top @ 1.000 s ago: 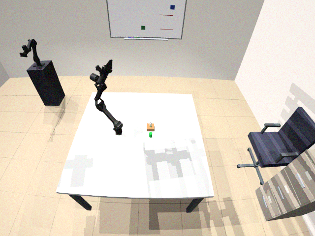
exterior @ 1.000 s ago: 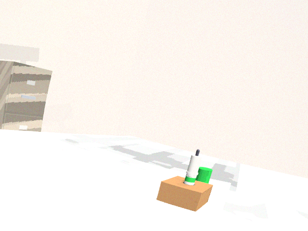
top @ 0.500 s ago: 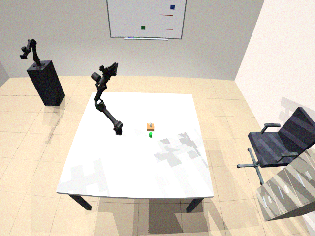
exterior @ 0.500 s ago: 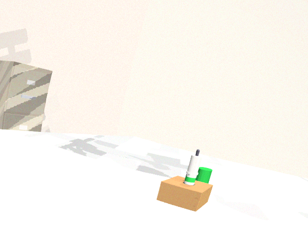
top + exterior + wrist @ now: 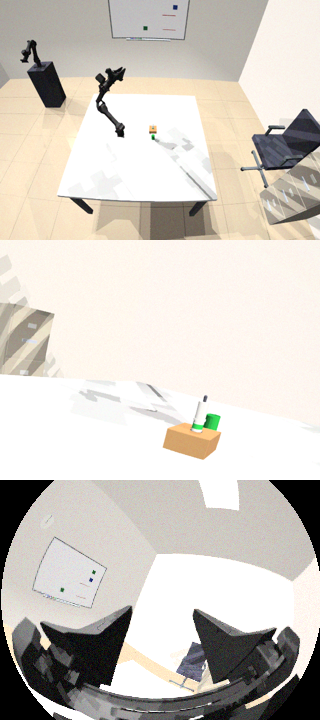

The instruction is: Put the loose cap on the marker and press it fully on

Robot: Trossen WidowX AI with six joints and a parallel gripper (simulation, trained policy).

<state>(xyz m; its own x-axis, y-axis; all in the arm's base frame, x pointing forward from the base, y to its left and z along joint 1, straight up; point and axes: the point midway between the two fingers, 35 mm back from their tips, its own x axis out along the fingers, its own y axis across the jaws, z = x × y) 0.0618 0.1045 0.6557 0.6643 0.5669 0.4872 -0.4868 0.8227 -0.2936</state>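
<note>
The green cap is 650 mm below my gripper tip, 240 mm ahead of it and 170 mm to the right of it. Also, from my gripper tip: white marker 600 mm below, 240 mm ahead, 60 mm to the right; then orange holder block 650 mm below, 240 mm ahead, 60 mm to the right.
</note>
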